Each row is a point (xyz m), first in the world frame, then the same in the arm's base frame.
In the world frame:
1: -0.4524 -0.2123 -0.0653
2: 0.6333 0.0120 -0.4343
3: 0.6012 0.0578 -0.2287
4: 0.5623 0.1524 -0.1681
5: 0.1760 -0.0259 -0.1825
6: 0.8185 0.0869 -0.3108
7: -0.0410 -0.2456 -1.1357
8: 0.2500 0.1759 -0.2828
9: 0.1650 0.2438 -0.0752
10: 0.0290 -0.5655 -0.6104
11: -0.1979 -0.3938 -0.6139
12: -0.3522 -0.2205 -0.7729
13: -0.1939 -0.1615 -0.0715
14: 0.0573 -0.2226 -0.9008
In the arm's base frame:
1: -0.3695 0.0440 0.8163
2: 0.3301 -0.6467 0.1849
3: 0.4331 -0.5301 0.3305
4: 0.4810 -0.4213 0.3334
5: 0.1112 -0.2875 0.4964
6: 0.5614 -0.6815 0.2064
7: -0.6322 -0.5884 -0.1041
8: 0.2100 -0.2324 0.2879
9: 0.2865 -0.0648 0.4328
10: -0.4688 -0.6867 0.4848
11: -0.5514 -0.4202 0.4289
12: -0.6599 -0.2498 0.2331
13: -0.1628 -0.0967 0.7331
14: -0.4317 -0.5653 0.0529

